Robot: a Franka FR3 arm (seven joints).
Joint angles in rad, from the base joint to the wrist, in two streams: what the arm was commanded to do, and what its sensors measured. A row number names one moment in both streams.
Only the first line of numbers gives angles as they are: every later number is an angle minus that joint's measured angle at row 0.
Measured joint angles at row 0:
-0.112, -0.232, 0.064, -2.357, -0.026, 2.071, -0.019
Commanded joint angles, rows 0 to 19:
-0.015, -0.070, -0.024, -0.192, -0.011, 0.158, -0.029
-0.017, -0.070, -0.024, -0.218, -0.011, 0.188, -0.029
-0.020, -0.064, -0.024, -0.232, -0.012, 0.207, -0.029
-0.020, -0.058, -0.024, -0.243, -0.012, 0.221, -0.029
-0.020, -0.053, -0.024, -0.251, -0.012, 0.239, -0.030
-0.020, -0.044, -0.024, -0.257, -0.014, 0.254, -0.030
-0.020, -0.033, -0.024, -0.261, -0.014, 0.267, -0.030
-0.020, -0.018, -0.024, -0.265, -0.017, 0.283, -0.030
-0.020, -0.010, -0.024, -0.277, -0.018, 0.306, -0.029
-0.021, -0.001, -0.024, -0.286, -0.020, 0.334, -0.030
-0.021, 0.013, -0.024, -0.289, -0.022, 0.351, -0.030
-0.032, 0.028, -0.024, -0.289, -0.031, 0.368, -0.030
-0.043, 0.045, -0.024, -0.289, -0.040, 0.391, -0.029
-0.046, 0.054, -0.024, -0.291, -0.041, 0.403, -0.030
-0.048, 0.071, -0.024, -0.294, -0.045, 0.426, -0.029
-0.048, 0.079, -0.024, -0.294, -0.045, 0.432, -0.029
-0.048, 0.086, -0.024, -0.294, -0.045, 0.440, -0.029
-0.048, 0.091, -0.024, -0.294, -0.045, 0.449, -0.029
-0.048, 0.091, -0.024, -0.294, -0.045, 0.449, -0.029
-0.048, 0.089, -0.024, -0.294, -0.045, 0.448, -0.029
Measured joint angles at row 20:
-0.033, 0.090, -0.032, -0.280, -0.034, 0.417, -0.021
